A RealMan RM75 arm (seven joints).
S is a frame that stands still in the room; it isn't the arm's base.
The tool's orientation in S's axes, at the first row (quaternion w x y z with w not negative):
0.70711 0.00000 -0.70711 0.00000
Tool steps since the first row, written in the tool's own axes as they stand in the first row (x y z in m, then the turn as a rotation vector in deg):
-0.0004 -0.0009 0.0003 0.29 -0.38 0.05
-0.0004 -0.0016 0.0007 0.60 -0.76 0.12
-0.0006 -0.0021 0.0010 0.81 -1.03 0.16
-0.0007 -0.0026 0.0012 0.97 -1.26 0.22
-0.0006 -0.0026 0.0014 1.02 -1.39 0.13
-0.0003 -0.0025 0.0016 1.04 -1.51 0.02
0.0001 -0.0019 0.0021 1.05 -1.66 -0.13
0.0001 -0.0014 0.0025 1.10 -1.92 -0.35
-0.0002 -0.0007 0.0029 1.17 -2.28 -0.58
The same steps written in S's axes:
-0.0003 -0.0009 -0.0004 -0.05 -0.38 0.29
-0.0007 -0.0016 -0.0004 -0.12 -0.76 0.60
-0.0010 -0.0021 -0.0006 -0.16 -1.03 0.81
-0.0012 -0.0026 -0.0007 -0.22 -1.26 0.97
-0.0014 -0.0026 -0.0006 -0.13 -1.39 1.02
-0.0016 -0.0025 -0.0003 -0.02 -1.51 1.04
-0.0021 -0.0019 0.0001 0.13 -1.66 1.05
-0.0025 -0.0014 0.0001 0.35 -1.92 1.10
-0.0029 -0.0007 -0.0002 0.58 -2.28 1.17

